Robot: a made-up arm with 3 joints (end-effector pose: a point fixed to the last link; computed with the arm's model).
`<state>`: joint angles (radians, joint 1 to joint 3).
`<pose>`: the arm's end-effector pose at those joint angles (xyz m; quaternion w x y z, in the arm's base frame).
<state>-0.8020 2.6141 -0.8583</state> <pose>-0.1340 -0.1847 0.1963 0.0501 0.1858 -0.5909 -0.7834</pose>
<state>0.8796 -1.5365 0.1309</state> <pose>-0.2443 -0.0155 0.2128 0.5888 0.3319 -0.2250 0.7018</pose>
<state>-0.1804 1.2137 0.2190</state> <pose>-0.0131 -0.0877 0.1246 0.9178 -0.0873 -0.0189 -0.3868</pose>
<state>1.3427 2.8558 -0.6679</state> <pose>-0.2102 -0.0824 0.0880 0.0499 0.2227 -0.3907 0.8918</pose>
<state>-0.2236 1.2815 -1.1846</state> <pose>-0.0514 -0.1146 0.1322 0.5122 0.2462 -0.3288 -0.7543</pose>
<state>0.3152 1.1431 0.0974</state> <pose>-0.0228 -0.0666 0.1104 0.8927 0.1146 0.1292 -0.4162</pose>
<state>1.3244 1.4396 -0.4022</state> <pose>-0.0696 -0.0459 0.0829 0.4706 0.3330 0.4667 -0.6707</pose>
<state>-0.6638 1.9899 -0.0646</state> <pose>-0.0528 -0.1700 0.1928 0.6195 -0.0634 -0.3332 -0.7080</pose>
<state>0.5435 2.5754 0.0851</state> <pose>-0.1413 -0.1638 0.0690 0.3681 0.0339 0.2737 -0.8880</pose>
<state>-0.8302 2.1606 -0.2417</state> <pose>-0.0750 -0.1740 0.2136 0.4918 -0.0081 -0.4646 -0.7364</pose>
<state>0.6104 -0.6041 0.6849</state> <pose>-0.1735 0.0513 0.1965 0.7968 0.1026 -0.1039 0.5863</pose>
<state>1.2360 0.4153 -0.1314</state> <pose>-0.0412 -0.0034 0.1867 0.7622 0.5508 0.2741 -0.2015</pose>
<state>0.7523 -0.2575 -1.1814</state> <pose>-0.1037 0.0118 0.1822 0.7115 0.6046 0.1980 -0.2983</pose>
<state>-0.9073 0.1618 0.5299</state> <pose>-0.0640 -0.0342 0.0552 0.8039 -0.5487 -0.0176 0.2290</pose>
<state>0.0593 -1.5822 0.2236</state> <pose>-0.2565 -0.0320 0.1226 0.5486 -0.0243 -0.0329 0.8351</pose>
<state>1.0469 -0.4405 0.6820</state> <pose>-0.1373 0.0326 0.2502 0.8169 0.3149 -0.1091 0.4708</pose>
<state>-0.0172 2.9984 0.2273</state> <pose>-0.1683 -0.2017 0.1187 0.2738 0.0205 0.0391 -0.9608</pose>
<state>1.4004 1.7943 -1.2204</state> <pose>-0.1218 -0.0516 0.0822 0.0711 0.0764 0.3507 -0.9307</pose>
